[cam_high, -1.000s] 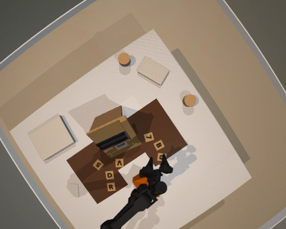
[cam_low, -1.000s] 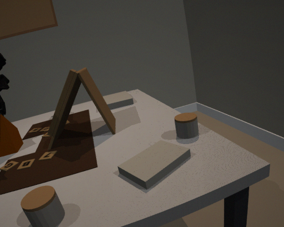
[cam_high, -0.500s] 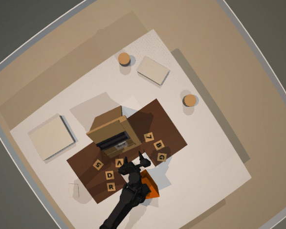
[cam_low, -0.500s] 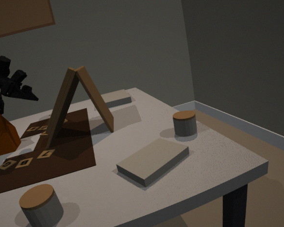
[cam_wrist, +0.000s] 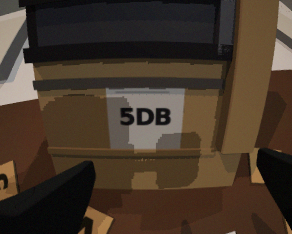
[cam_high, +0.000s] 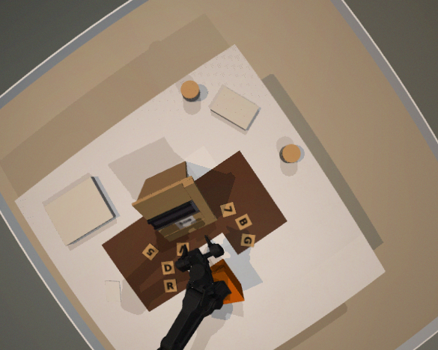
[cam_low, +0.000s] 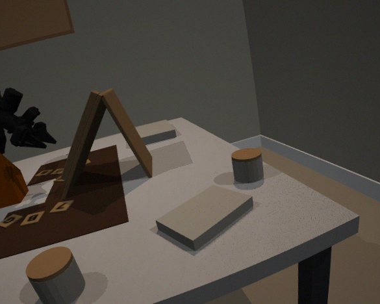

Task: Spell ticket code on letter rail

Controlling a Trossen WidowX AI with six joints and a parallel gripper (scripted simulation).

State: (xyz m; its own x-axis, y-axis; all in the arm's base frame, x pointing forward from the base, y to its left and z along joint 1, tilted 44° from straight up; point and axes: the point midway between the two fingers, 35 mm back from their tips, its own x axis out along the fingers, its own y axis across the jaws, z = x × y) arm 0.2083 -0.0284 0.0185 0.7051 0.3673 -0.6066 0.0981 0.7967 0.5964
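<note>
Right now the white ticket is 80 mm ahead of my gripper tip, 70 mm below it and 10 mm to the left of it. The rest, counted from my gripper tip: brown mat: 160 mm below, 30 mm behind, 20 mm to the left; pale card: 490 mm to the left, 160 mm below, 30 mm behind; flat slab: 430 mm to the right, 380 mm ahead, 150 mm below.
</note>
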